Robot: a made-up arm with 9 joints.
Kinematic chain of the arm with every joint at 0, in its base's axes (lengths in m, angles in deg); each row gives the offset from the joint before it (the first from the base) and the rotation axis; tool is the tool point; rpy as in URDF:
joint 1: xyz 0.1 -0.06 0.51 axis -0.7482 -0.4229 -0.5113
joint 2: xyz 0.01 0 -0.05 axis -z
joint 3: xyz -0.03 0 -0.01 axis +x
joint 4: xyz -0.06 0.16 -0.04 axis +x
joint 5: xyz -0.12 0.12 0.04 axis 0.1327 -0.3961 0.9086
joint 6: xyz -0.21 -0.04 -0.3 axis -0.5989 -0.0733 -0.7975
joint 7: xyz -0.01 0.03 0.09 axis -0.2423 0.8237 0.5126
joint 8: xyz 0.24 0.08 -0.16 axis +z
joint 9: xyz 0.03 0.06 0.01 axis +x
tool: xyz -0.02 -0.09 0 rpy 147.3 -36.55 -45.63
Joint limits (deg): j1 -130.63..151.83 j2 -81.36..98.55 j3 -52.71..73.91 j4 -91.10..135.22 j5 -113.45..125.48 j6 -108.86..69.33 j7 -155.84..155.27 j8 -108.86..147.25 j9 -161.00..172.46
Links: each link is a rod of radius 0.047 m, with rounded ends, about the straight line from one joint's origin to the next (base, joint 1, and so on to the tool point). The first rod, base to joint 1, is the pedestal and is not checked.
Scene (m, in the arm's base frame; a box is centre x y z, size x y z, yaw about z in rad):
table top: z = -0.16
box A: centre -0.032 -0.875 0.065 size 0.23 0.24 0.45 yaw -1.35
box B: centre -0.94 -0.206 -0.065 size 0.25 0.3 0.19 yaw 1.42
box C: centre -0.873 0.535 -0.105 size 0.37 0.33 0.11 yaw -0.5
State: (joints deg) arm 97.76 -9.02 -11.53 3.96 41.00 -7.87 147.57 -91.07 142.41
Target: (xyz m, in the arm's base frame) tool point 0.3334 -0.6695 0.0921
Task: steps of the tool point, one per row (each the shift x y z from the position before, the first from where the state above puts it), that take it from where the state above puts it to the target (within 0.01 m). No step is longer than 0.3 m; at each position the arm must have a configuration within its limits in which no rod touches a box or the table.
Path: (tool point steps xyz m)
1: 0.1894 -0.0811 -0.1154
2: 0.2297 0.0083 -0.1189
3: 0.1300 -0.0216 0.0151
4: 0.1341 -0.0113 0.0415

